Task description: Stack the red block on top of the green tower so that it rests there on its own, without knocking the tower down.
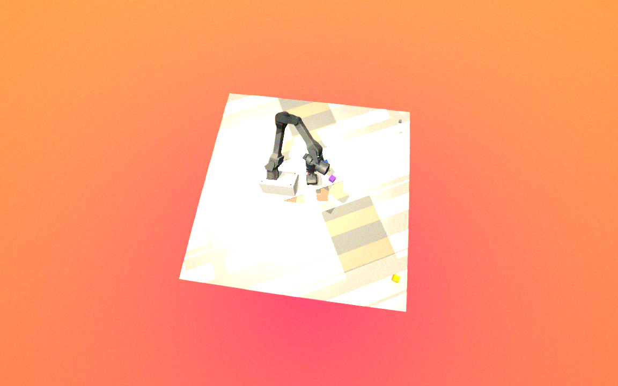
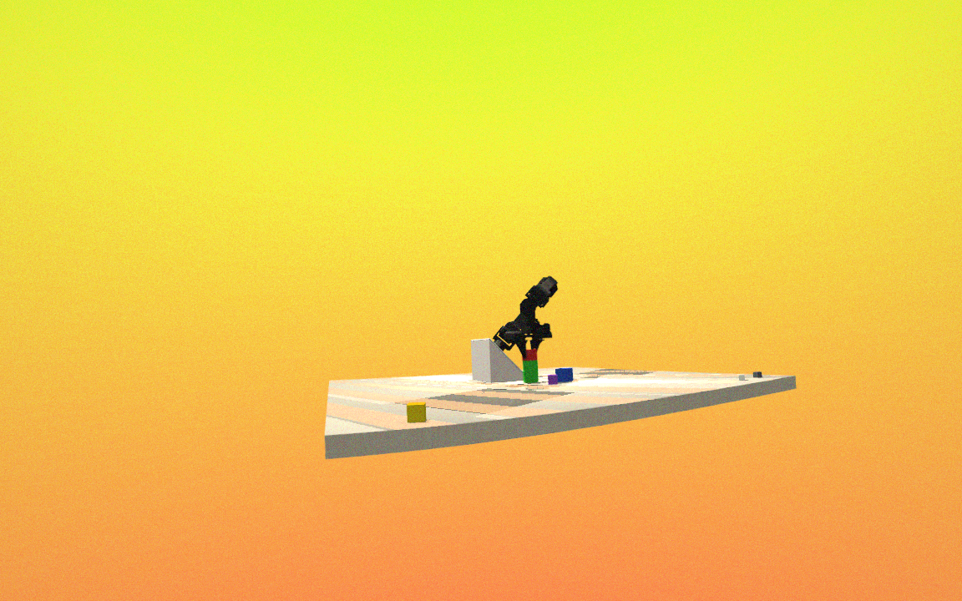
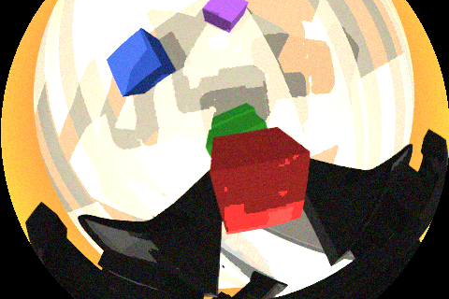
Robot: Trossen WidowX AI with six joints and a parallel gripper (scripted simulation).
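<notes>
Now: the red block 1 cm above my gripper tip. Also, from my gripper tip: blue block: 8 cm ahead, 10 cm to the left, 6 cm below; then yellow block: 52 cm ahead, 57 cm to the right, 7 cm below; then purple block: 13 cm ahead, 1 cm to the left, 7 cm below.
</notes>
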